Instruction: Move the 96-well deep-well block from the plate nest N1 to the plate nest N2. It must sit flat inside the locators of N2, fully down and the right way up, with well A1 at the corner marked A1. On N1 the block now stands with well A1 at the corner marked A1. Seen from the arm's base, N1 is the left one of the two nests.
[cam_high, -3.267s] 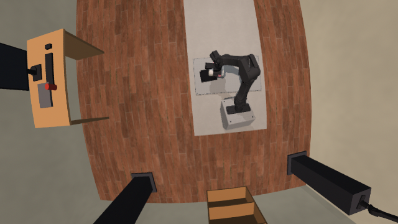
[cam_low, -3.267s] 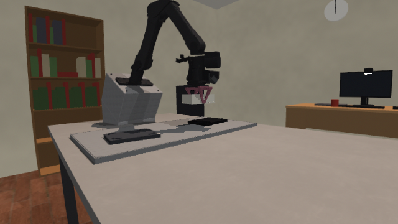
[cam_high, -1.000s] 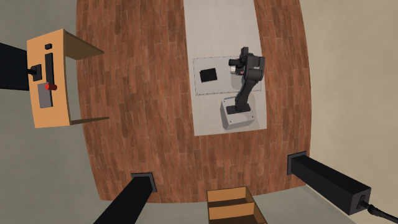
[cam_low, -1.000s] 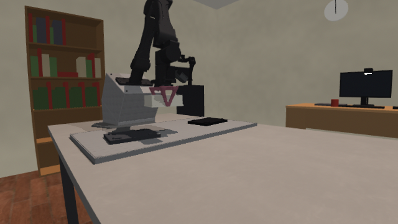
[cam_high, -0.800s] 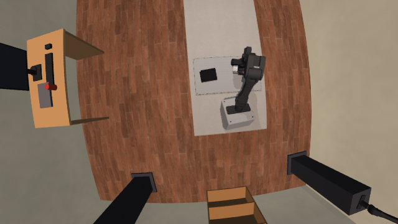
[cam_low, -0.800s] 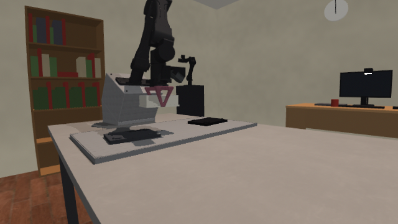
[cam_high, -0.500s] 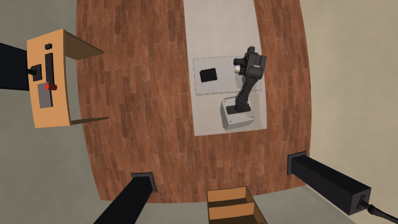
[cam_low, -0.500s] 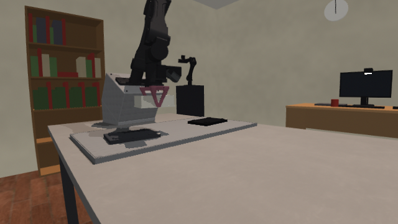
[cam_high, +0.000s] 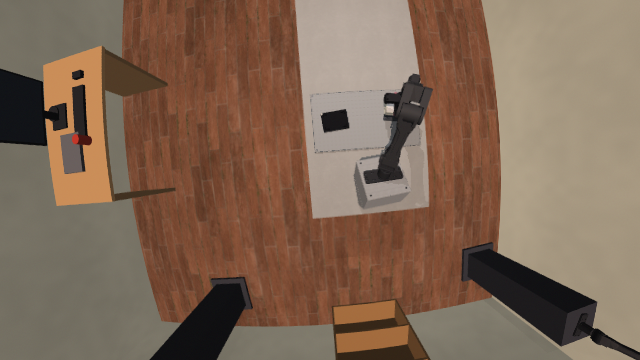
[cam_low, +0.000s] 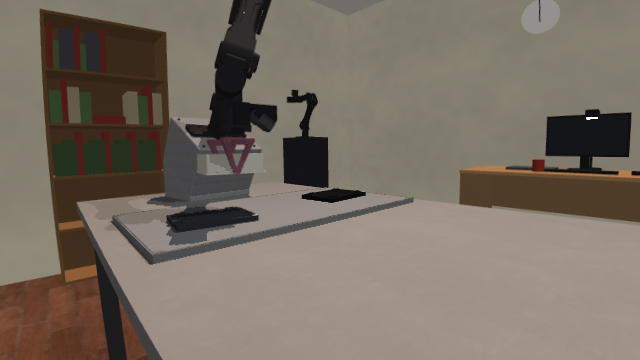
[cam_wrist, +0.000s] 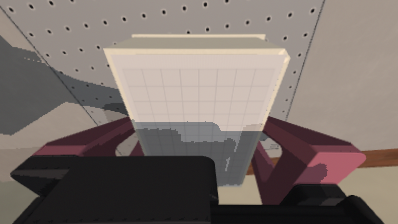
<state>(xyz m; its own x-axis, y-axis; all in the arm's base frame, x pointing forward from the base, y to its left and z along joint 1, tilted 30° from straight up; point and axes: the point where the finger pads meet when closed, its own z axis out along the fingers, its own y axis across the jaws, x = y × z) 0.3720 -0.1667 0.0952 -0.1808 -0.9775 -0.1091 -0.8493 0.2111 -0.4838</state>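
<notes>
The black nest N2 lies 100 mm below my hand and 50 mm to the right of it. Round my hand: white 96-well deep-well block: 10 mm above; then black nest N1: 350 mm to the left, 100 mm below, 10 mm behind.
</notes>
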